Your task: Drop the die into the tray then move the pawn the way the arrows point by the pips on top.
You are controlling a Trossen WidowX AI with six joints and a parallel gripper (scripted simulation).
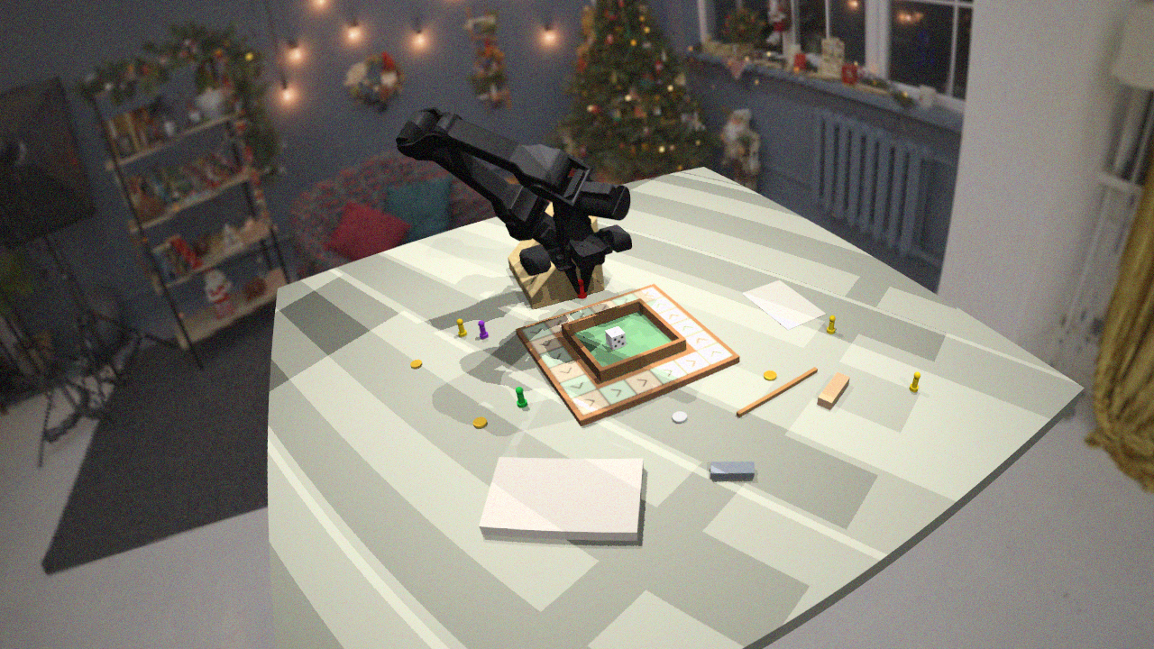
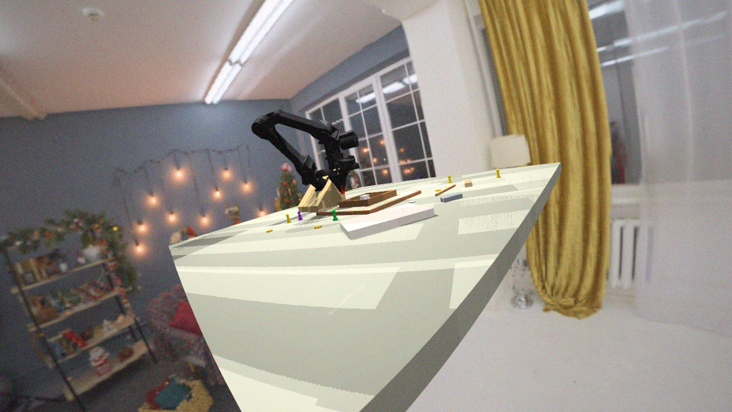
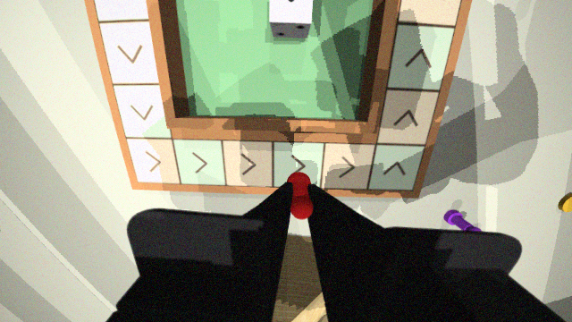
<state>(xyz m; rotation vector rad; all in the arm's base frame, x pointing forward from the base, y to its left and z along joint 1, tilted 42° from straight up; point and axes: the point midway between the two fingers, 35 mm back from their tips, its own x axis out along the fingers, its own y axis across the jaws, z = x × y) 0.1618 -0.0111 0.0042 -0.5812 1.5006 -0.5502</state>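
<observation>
Now: gripper tip 1 cm below the red pawn. The rest, counted from my gripper tip: purple pawn (18 cm to the right, 5 cm below, 5 cm behind); then white die (11 cm ahead, 4 cm below, 2 cm to the left); then green pawn (17 cm to the right, 17 cm ahead, 5 cm below).
</observation>
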